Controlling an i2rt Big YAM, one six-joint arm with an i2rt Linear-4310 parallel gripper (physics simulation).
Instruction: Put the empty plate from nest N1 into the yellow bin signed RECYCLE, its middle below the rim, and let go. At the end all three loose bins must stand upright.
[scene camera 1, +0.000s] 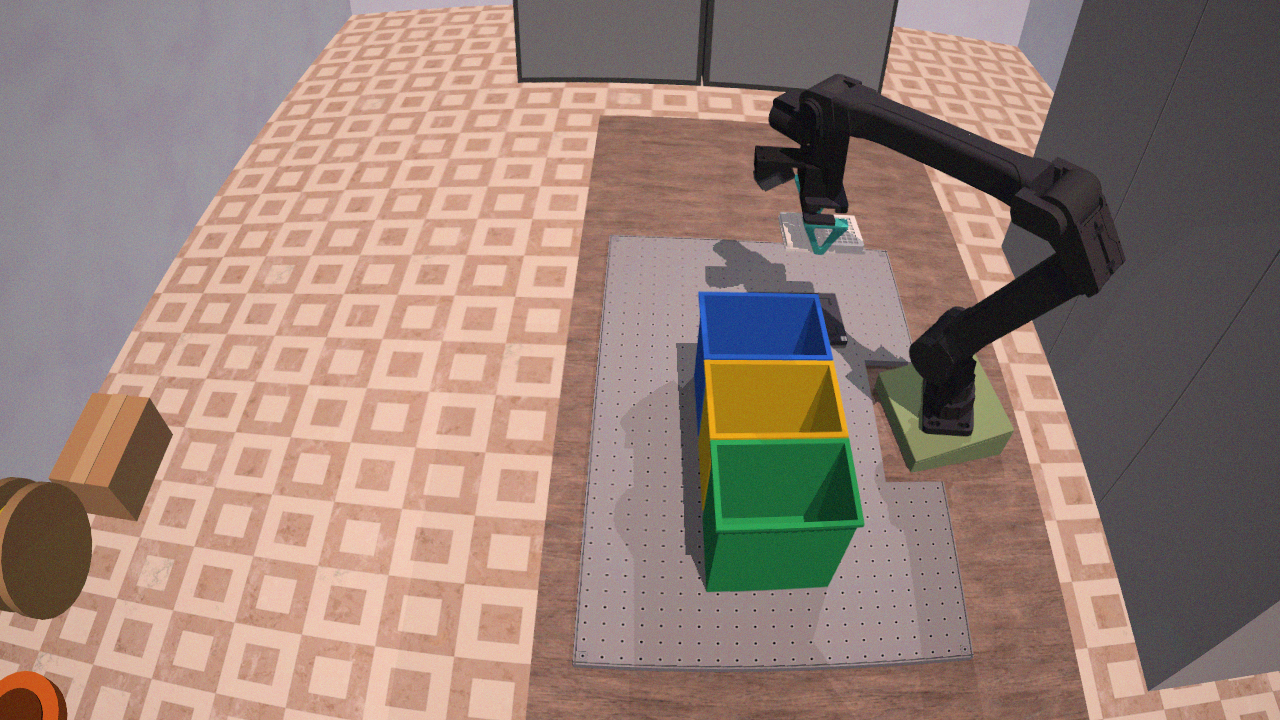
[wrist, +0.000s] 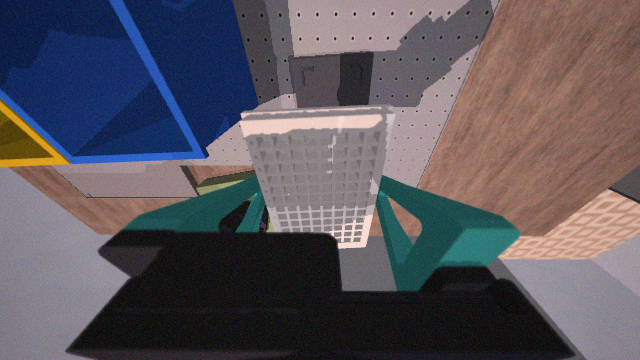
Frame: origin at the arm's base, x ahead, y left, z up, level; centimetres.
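Seen in the pictures: gripper, between the fingertips: (scene camera 1: 815, 236) (wrist: 320, 180); arm's base, origin of its link: (scene camera 1: 947, 404) (wrist: 244, 214).
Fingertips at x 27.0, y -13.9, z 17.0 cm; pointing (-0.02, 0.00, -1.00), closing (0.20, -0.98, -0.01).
Offsets run from my fingertips to a thing's top centre. Level surfaces: height alone.
The white plate @[dy -0.3, dx -0.9, dz +1.8 cm] (scene camera 1: 845, 234) (wrist: 315, 160) with a grid of wells is held in the air, above and beyond the blue bin in the scene view. My gripper (scene camera 1: 819, 234) (wrist: 320, 180) is shut on the plate, one teal finger on each long side. The dark nest @[dy -2.0, dx +0.2, dz -19.2 cm] (scene camera 1: 836, 313) (wrist: 317, 80) lies empty below on the perforated board, partly hidden by the blue bin in the scene view. The yellow bin @[dy +31.7, dx +2.1, dz -2.7 cm] (scene camera 1: 771, 398) (wrist: 15, 137) stands upright between the blue bin @[dy +18.8, dx +5.4, dz -2.7 cm] (scene camera 1: 760, 326) (wrist: 100, 100) and the green bin @[dy +44.5, dx -1.2, dz -2.7 cm] (scene camera 1: 780, 559). The RECYCLE sign does not show.
The three bins stand close together in a row on the grey perforated board @[dz -20.6 cm] (scene camera 1: 644, 626). The arm's base stands on an olive block (scene camera 1: 904, 434) to their right. The wooden table top @[dz -22.0 cm] (scene camera 1: 680, 170) surrounds the board. A tall dark cabinet (scene camera 1: 1172, 358) stands at the right.
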